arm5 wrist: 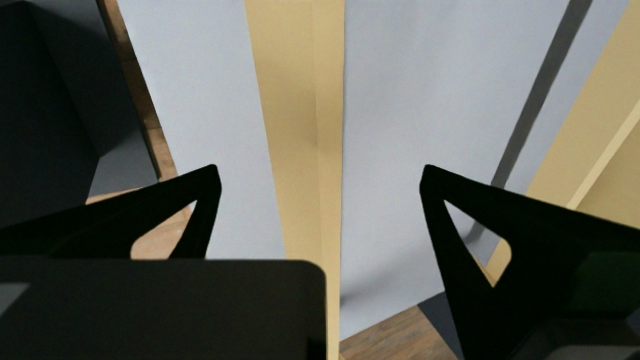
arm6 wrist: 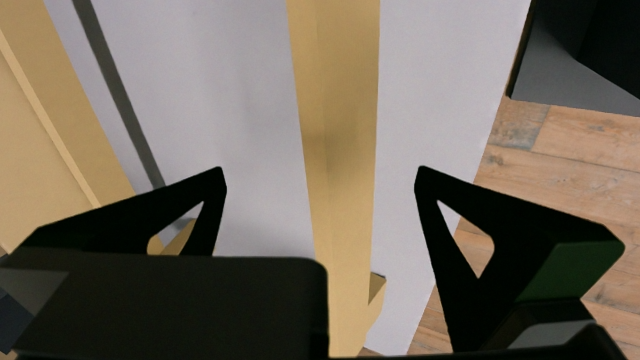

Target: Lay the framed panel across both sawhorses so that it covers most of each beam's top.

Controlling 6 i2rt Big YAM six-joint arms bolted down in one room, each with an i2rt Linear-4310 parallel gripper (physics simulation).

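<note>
Arm5's gripper (arm5 wrist: 320, 176) is open, its two black fingertips wide apart. A long tan sawhorse beam (arm5 wrist: 300, 100) runs between and below them, touching neither finger. Arm6's gripper (arm6 wrist: 320, 177) is also open, above a tan sawhorse beam (arm6 wrist: 345, 100) that runs between its fingers with gaps on both sides. Part of a sawhorse leg (arm6 wrist: 376, 297) shows low beside that beam. The tan framed panel (arm5 wrist: 575, 145) (arm6 wrist: 75, 100) shows in part, at the right of the arm5 view and the left of the arm6 view, beside the beams and not across them. Its height cannot be told.
A pale mat (arm5 wrist: 425, 125) (arm6 wrist: 430, 100) lies below, with a dark strip (arm5 wrist: 540, 95) (arm6 wrist: 117, 95) between beam and panel. A dark box-like body (arm5 wrist: 55, 110) (arm6 wrist: 560, 75) stands at the outer side. Wooden floor (arm5 wrist: 400, 335) (arm6 wrist: 575, 170) shows past the mat.
</note>
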